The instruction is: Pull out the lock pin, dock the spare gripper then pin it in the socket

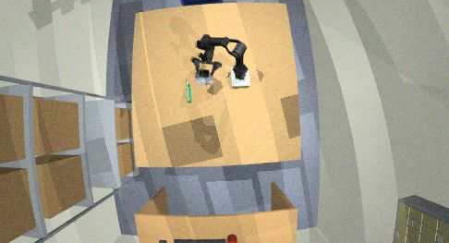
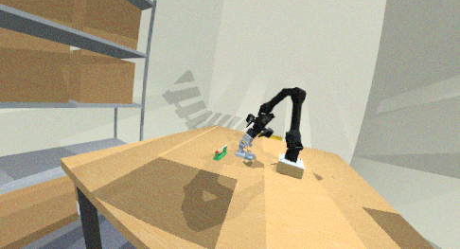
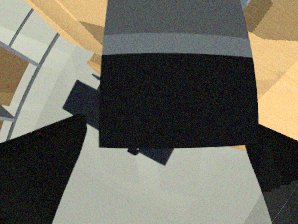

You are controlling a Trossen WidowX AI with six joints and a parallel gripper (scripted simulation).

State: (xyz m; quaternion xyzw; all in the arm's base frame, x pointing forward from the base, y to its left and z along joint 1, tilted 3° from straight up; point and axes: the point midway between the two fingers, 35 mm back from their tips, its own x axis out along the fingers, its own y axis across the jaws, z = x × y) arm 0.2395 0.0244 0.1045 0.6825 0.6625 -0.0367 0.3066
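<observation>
Now: the spare gripper 4 cm below my gripper tip, 2 cm to the right of it and 2 cm ahead of it. The rest, counted from my gripper tip: green holder (14 cm below, 12 cm ahead, 11 cm to the left); grey mount (11 cm below, 3 cm ahead, 1 cm to the right).
</observation>
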